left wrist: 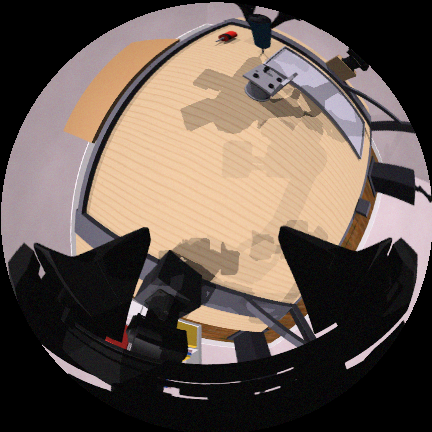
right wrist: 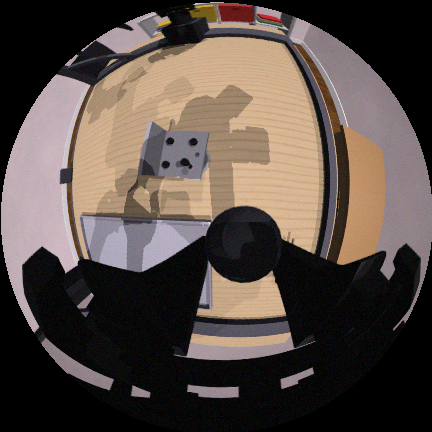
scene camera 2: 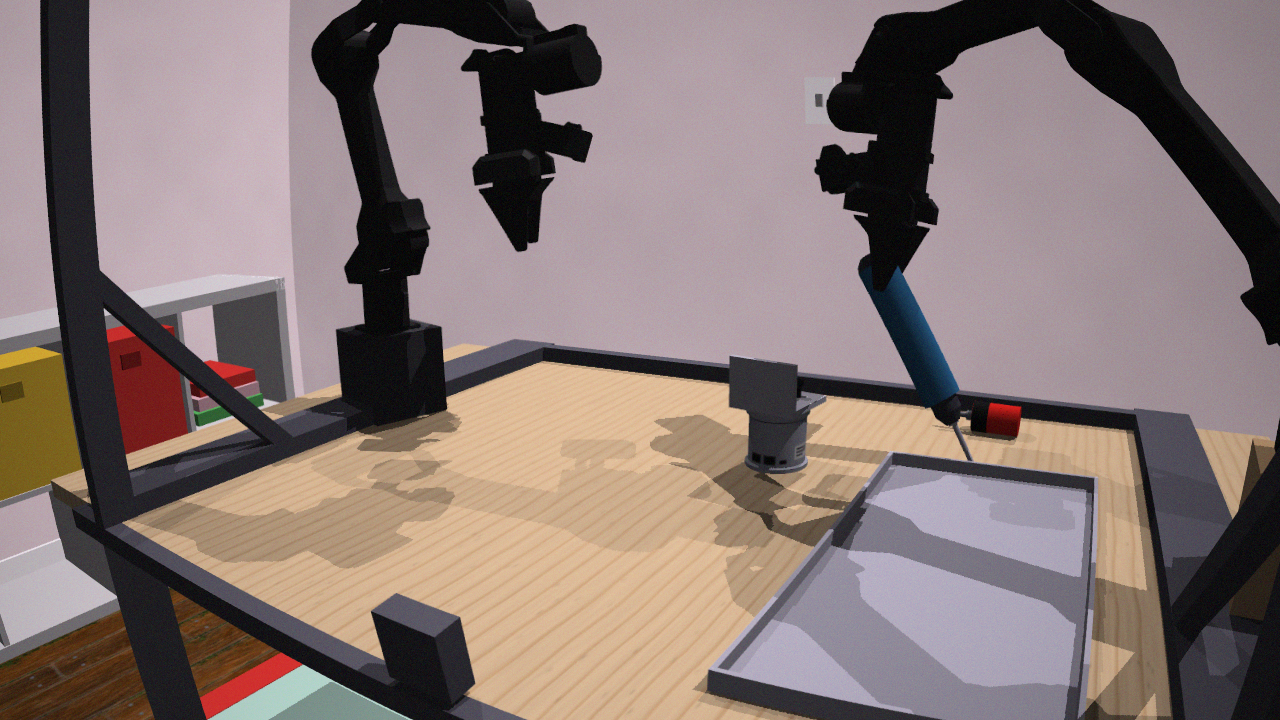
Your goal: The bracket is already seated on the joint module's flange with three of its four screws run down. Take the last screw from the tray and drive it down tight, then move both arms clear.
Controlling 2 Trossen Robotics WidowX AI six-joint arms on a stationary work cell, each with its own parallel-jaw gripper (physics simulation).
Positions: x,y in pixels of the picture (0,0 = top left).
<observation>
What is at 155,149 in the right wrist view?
A grey l-shaped bracket.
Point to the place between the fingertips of my left gripper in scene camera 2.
527,246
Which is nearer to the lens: the grey l-shaped bracket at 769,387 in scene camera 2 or the red-handled screwdriver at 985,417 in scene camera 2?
The grey l-shaped bracket.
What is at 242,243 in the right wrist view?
A blue power screwdriver.
</observation>
